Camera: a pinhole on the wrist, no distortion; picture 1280 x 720 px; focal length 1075.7 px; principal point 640.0 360.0 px. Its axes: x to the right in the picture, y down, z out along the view. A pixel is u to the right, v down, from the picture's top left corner.
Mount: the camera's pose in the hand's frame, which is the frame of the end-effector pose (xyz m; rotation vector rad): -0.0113 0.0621 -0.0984 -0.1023 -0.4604 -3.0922
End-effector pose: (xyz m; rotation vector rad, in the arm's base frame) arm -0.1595 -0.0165 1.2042 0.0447 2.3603 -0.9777
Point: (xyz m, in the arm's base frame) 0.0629 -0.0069 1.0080
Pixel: 942.7 266.0
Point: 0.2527 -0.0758 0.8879
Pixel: 1013.1 282.2
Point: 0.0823 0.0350 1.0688
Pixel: 1204.3 196.5
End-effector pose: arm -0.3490 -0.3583 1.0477 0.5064 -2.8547 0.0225
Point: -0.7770 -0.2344 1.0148
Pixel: outside the picture
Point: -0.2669 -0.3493 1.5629
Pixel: behind the camera
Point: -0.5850 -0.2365 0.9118
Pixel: 178.5 225.7
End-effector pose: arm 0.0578 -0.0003 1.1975 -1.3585 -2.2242 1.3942
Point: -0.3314 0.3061 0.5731
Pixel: outside the picture
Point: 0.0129 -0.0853 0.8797
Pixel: 525.4 245.5
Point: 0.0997 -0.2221 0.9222
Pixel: 998.0 246.9
